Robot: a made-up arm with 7 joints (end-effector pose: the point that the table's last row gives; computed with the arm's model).
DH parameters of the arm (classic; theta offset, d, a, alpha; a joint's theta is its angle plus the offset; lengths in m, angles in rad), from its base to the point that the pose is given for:
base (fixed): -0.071 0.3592 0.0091 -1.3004
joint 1: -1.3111 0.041 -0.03 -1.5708
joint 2: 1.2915 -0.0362 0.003 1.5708
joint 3: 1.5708 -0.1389 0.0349 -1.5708
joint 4: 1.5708 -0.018 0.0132 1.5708
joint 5: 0 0.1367 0.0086 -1.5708
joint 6: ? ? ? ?
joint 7: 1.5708 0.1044 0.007 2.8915
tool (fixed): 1.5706 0.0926 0 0
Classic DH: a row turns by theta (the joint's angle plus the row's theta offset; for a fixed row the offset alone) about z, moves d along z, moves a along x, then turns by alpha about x.
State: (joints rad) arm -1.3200 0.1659 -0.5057 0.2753 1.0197 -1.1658 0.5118
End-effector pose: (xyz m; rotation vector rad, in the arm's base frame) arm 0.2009 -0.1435 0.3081 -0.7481 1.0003 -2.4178
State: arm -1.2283 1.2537 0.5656 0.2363 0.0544 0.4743 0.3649
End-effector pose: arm 0.1933 0.2337 0.5273 -1.8101 -1.5400 -1.1651
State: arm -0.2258 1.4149 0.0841 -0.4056 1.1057 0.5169 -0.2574
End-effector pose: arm 0.2326 0.1410 0.3344 -0.7508 -0.1274 -0.1539
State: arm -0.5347 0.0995 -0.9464 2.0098 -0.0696 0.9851 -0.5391
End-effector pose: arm -0.0414 0.1400 0.0387 -0.8343 0.0233 2.5161
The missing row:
joint 6: -1.5708 -0.031 0.0549 1.5708
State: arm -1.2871 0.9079 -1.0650 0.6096 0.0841 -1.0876 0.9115
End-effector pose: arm 0.2744 0.0250 0.2377 -1.8536 0.5559 -1.8104
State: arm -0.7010 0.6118 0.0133 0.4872 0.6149 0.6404 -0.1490
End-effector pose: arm 0.2926 0.1554 0.1821 -2.0041 -0.2329 0.5098
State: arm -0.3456 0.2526 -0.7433 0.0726 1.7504 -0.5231 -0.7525
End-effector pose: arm 0.1170 -0.0999 0.0949 -0.3719 1.4950 -0.2988
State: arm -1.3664 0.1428 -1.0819 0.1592 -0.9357 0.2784 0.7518
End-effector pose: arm 0.1769 -0.2031 0.2631 -2.8690 0.9511 -0.4140
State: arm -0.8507 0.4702 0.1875 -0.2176 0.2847 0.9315 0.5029
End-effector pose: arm 0.2876 0.0874 0.3407 -2.2793 -1.0882 -0.3957
